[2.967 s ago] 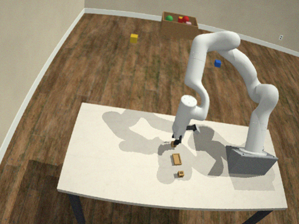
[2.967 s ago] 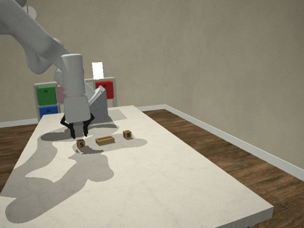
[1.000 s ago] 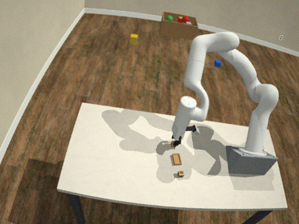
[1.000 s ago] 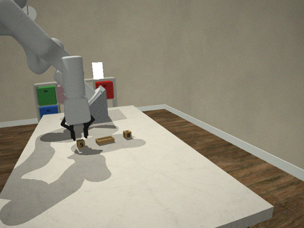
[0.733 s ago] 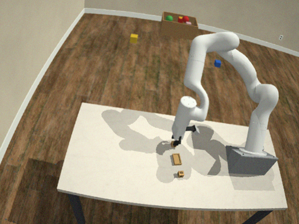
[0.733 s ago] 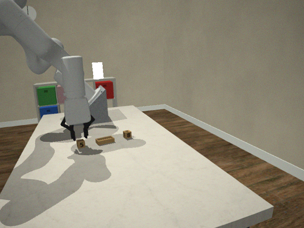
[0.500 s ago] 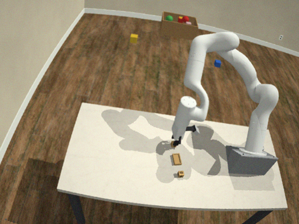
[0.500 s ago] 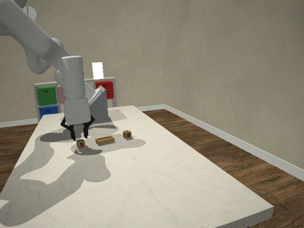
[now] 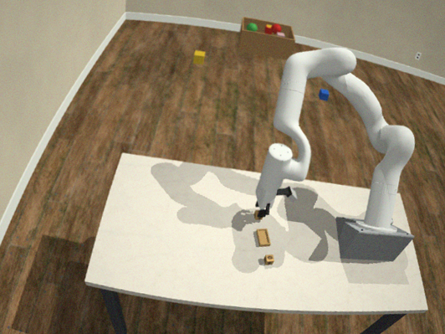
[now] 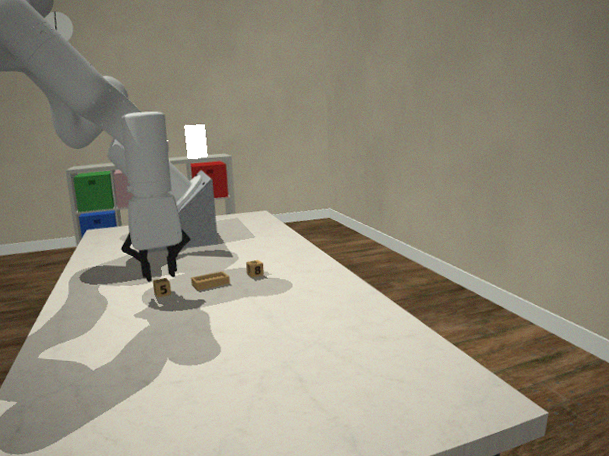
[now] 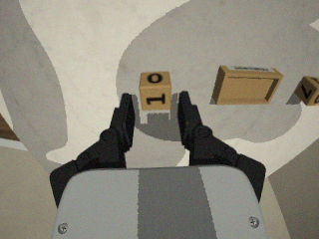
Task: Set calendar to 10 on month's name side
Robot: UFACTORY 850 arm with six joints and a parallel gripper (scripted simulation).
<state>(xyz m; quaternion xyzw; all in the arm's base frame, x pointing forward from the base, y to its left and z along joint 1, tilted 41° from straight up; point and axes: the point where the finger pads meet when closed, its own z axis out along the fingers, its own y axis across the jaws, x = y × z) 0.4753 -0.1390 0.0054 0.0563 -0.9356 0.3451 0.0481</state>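
Now: hand 110 mm to the right of the wooden tray, 50 mm above it and 20 mm past it. From my hand the other things lie so: cube 210 mm to the left, 40 mm below, 30 mm behind.
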